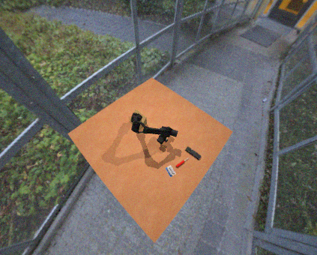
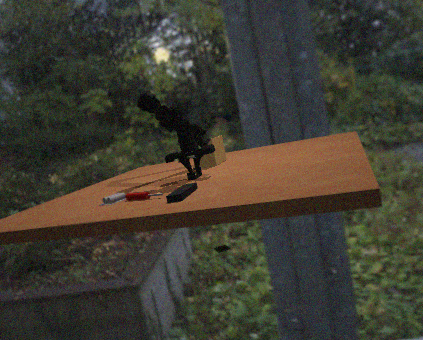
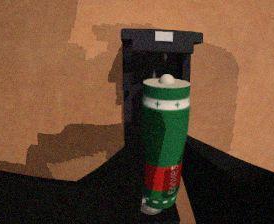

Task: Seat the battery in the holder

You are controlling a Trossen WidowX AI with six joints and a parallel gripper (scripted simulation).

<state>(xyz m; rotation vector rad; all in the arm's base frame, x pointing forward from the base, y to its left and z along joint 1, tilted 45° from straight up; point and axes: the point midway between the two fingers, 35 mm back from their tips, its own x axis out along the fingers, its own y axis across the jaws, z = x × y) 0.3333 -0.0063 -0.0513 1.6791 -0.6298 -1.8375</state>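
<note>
Now: gripper tip 1 cm below the battery. Also, from my gripper tip: red-handled screwdriver (29 cm ahead, 6 cm to the right).
</note>
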